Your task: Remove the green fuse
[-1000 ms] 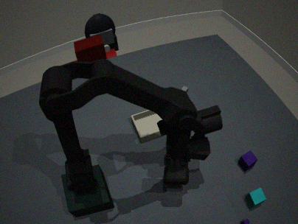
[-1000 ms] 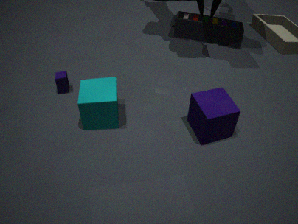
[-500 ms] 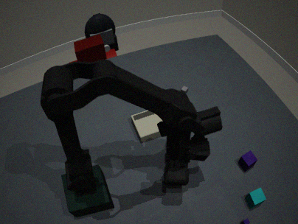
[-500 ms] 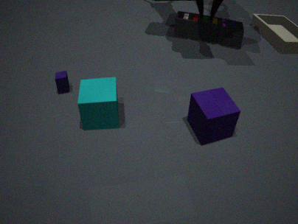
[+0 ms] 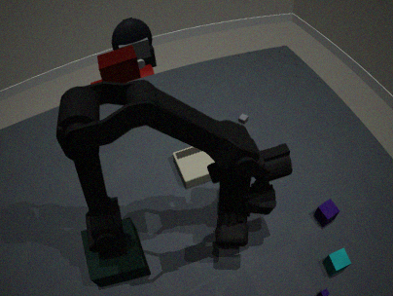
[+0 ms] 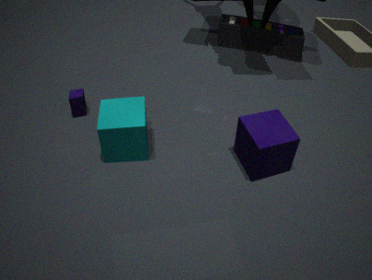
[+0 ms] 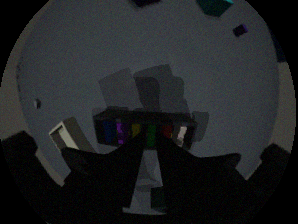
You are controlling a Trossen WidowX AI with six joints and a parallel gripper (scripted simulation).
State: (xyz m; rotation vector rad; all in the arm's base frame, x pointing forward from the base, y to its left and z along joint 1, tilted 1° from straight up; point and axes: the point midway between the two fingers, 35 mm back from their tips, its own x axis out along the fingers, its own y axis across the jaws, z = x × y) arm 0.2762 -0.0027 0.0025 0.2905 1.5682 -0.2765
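My gripper tip is now 10 mm past the beige tray, 200 mm to the right of it and 30 mm above it. The rest, counted from my gripper tip: teal cube: 200 mm ahead, 190 mm to the right, 10 mm below; purple cube: 240 mm ahead, 60 mm to the right, 10 mm below; green fuse: 10 mm below.
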